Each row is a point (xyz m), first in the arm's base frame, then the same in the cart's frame.
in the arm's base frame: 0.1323 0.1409 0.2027
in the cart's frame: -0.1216 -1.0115 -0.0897
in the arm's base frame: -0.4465 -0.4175 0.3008
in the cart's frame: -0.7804 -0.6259 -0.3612
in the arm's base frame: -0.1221 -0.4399 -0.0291
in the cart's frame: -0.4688 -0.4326 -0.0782
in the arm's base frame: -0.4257 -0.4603 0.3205
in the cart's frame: -0.7664 -0.5908 -0.3963
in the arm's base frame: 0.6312 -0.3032 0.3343
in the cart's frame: 0.3021 -0.5776 -0.3989
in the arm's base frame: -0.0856 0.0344 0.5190
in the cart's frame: -0.3488 -1.0654 -0.4128
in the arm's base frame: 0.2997 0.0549 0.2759
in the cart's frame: 0.0311 -0.9344 -0.1971
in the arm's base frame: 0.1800 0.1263 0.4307
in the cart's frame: -0.0734 -1.0758 -0.3088
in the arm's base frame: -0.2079 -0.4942 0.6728
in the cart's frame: -0.5514 -0.6577 -0.7456
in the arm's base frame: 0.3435 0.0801 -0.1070
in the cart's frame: 0.0724 -0.8080 0.1655
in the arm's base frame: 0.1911 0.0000 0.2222
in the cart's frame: -0.0857 -0.8808 -0.1627
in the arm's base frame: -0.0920 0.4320 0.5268
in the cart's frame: -0.2917 -1.4331 -0.2725
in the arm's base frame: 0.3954 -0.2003 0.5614
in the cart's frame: 0.0892 -0.7926 -0.5608
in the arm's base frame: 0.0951 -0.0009 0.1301
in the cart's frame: -0.1820 -0.8604 -0.0732
